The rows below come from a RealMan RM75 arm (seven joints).
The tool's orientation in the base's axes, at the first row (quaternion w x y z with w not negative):
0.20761 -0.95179 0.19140 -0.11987
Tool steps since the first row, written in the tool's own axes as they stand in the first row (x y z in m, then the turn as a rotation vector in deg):
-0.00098 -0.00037 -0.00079 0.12 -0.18 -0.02
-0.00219 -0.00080 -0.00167 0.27 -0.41 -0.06
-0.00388 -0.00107 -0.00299 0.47 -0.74 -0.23
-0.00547 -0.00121 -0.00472 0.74 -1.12 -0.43
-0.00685 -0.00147 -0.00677 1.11 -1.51 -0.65
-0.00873 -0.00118 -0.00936 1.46 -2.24 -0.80
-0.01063 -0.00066 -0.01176 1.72 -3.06 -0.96
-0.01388 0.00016 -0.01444 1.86 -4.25 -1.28
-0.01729 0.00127 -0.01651 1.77 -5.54 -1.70
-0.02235 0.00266 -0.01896 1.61 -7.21 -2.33
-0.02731 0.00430 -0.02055 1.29 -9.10 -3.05
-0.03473 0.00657 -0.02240 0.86 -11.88 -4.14
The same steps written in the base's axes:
-0.00101 0.00044 0.00072 0.16 0.09 0.11
-0.00223 0.00100 0.00151 0.35 0.21 0.27
-0.00407 0.00146 0.00254 0.58 0.35 0.60
-0.00598 0.00163 0.00390 0.88 0.48 0.98
-0.00777 0.00171 0.00562 1.27 0.58 1.41
-0.01035 0.00134 0.00751 1.77 1.00 1.91
-0.01296 0.00085 0.00912 2.21 1.52 2.46
-0.01696 0.00057 0.01065 2.61 2.35 3.28
-0.02101 0.00033 0.01148 2.81 3.33 4.21
-0.02674 0.00040 0.01228 3.00 4.58 5.48
-0.03220 0.00052 0.01223 3.08 6.05 6.91
-0.04015 0.00104 0.01176 3.24 8.18 9.03

